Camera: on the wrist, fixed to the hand. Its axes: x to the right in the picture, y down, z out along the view.
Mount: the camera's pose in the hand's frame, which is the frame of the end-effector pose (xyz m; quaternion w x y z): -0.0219 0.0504 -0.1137 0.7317 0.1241 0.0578 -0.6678
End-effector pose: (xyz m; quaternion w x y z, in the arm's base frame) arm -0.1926 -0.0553 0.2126 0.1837 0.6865 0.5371 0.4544
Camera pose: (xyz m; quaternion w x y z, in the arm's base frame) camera -0.2574 -0.1198 0.2996 0.3216 0.1402 0.9184 0.1828
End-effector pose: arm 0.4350 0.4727 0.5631 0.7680 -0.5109 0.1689 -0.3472
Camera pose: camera 0.3680 0.4242 0.4677 0.3837 -0.3712 -0.2163 -0.8174
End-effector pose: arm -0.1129 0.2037 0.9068 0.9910 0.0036 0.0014 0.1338
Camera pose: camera -0.1478 0.2473 0.7935 0.8139 0.1169 0.0773 -0.5638
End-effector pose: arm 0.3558 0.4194 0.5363 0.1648 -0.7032 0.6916 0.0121
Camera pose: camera 0.2817 0.4129 0.6383 0.1759 -0.9565 0.0475 -0.2277
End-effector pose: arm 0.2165 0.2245 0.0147 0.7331 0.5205 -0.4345 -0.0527
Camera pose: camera 0.2628 0.3405 0.0336 0.4617 0.7650 0.0655 -0.4441
